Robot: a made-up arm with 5 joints.
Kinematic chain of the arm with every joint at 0, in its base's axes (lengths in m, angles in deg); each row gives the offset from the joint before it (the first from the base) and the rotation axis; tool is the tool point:
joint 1: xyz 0 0 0.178 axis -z
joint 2: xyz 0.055 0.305 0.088 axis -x
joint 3: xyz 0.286 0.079 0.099 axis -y
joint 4: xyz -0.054 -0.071 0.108 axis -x
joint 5: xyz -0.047 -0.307 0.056 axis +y
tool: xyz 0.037 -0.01 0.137
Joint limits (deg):
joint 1: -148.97..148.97
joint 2: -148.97..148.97
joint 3: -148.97..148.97
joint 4: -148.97..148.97
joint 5: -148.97..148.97
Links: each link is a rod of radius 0.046 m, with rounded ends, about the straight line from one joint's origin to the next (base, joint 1, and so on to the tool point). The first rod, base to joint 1, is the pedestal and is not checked.
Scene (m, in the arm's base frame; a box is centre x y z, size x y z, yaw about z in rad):
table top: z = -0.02
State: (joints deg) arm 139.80 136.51 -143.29 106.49 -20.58
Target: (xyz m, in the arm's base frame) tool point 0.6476 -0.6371 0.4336
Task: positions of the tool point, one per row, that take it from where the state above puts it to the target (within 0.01 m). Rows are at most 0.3 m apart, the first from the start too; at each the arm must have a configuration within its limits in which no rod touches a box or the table.
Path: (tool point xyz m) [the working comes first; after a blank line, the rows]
Joints at the target: 76.30 108.31 -110.18 22.63 -40.08
Straight joint move there: clear.

1: -0.3993 -0.5923 0.1880
2: -0.2503 -0.7375 0.2251
3: -0.0439 -0.8335 0.2676
4: 0.1977 -0.8549 0.3169
5: 0.4408 -0.7883 0.3729
6: 0.6476 -0.6371 0.4336

